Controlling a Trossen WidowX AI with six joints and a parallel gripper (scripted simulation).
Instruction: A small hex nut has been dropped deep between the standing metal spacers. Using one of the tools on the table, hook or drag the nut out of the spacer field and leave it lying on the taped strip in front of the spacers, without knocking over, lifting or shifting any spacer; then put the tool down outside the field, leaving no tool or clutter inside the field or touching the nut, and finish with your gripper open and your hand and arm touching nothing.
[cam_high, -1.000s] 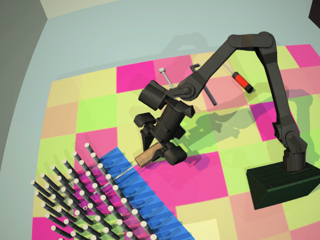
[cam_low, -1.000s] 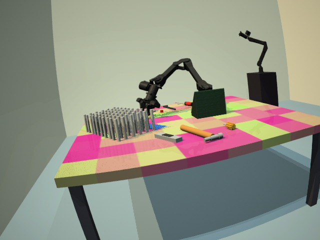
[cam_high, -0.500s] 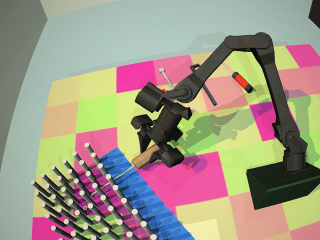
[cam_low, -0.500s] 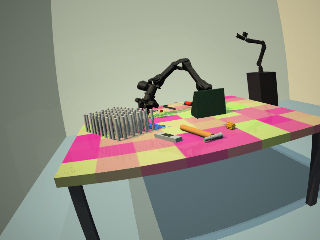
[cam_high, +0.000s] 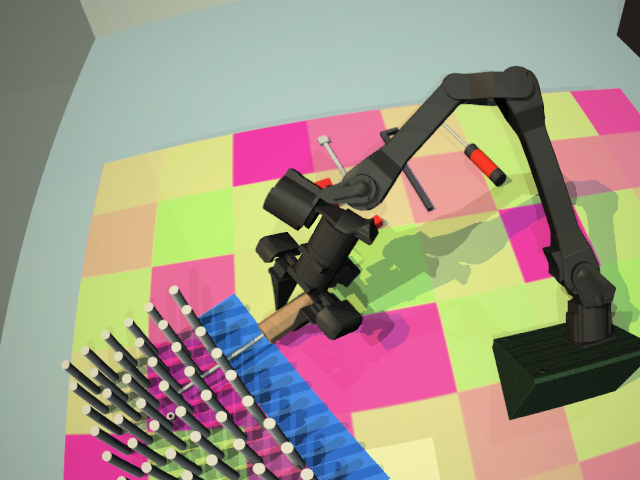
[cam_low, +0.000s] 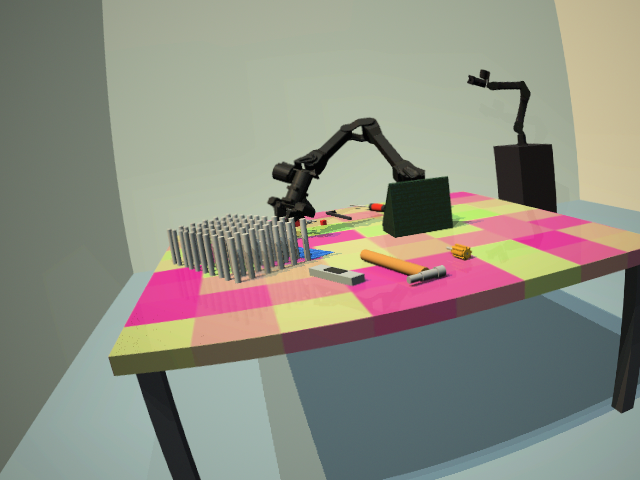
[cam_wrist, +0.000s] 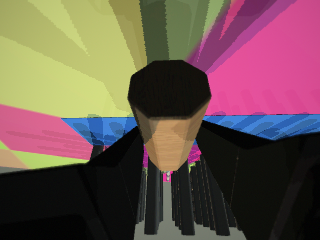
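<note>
Right now the blue taped strip is 30 mm ahead of my gripper tip, 110 mm to the left of it and 30 mm below it. Round my gripper tip: red block: 100 mm behind, 240 mm to the right, 10 mm below; then wooden-handled awl: 90 mm ahead, 50 mm to the left; then hex nut: 210 mm ahead, 120 mm to the left, 30 mm below.
</note>
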